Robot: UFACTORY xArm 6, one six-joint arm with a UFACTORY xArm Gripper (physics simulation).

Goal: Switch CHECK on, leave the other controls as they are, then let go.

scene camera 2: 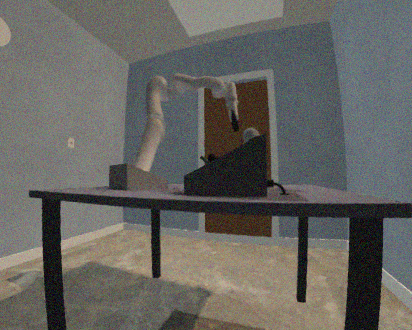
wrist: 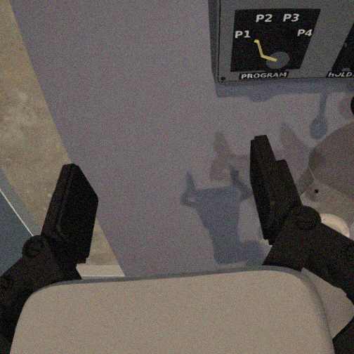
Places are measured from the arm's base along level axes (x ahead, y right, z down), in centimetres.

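Pixels of known places: gripper, fingertip midpoint: [scene camera 2: 235, 129]; arm's base, link origin: [scene camera 2: 139, 173].
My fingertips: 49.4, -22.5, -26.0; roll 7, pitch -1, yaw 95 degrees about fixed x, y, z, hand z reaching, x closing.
Observation:
For each thing: its top centre in the pictures, then the offset to it from my fingertips, as dx, dy, dz. "spot": a spot on its surface instead. Level surfaces: height alone.
- pale dome, surface spot: [scene camera 2: 250, 133] spot: +4.4, +53.1, +14.9
- small dark knob, top centre: [scene camera 2: 217, 153] -8.9, +23.1, +17.2
- black cable, surface spot: [scene camera 2: 280, 186] spot: +13.6, +49.8, +31.2
- table, surface height: dz +33.7
The dark wedge-shaped console [scene camera 2: 230, 172] [wrist: 226, 47] stands on the table; part of its grey sloped face shows at the upper right of the wrist view. There, the PROGRAM dial [wrist: 277, 60] has a bent yellow pointer toward P1, and a partly cut-off HOLD label [wrist: 341, 74] is at the right edge. No CHECK label shows in either view, so that control's state cannot be told. My gripper [scene camera 2: 235, 129] [wrist: 165, 168] is open and empty. It hangs above the console's slope in the scene view; tabletop shows between its fingers in the wrist view.
A pale dome [scene camera 2: 250, 133] shows at the console's high end, and a small dark knob [scene camera 2: 211, 157] sticks up over its low end. A black cable [scene camera 2: 280, 186] runs from its back. The arm's base block [scene camera 2: 118, 177] stands left on the table [scene camera 2: 320, 194] [wrist: 135, 100].

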